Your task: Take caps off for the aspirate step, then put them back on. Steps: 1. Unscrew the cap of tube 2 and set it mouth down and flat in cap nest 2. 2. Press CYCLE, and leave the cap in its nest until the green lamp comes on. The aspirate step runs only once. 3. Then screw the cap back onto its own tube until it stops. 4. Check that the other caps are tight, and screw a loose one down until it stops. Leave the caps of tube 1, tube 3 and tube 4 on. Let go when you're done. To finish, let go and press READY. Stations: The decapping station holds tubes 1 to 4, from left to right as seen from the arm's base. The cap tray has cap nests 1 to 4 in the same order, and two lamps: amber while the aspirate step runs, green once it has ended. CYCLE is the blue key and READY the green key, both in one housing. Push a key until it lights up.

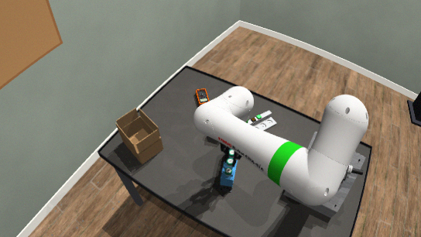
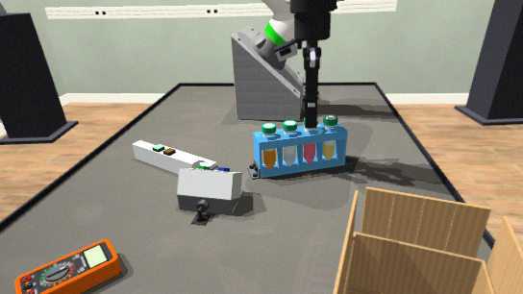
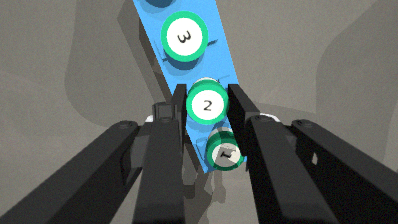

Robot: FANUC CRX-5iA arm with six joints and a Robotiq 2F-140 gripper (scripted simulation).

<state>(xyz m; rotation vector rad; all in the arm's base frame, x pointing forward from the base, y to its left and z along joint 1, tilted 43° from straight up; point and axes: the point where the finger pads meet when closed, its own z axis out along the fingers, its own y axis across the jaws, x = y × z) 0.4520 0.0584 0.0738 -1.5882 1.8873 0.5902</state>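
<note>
My gripper is now 30 mm above the cap 2. The rest, counted from my hand: cap 1 (50 mm to the left, 30 mm below, 10 mm behind); cap 4 (100 mm to the right, 30 mm below, 20 mm ahead); cap 3 (50 mm to the right, 30 mm below, 10 mm ahead).
</note>
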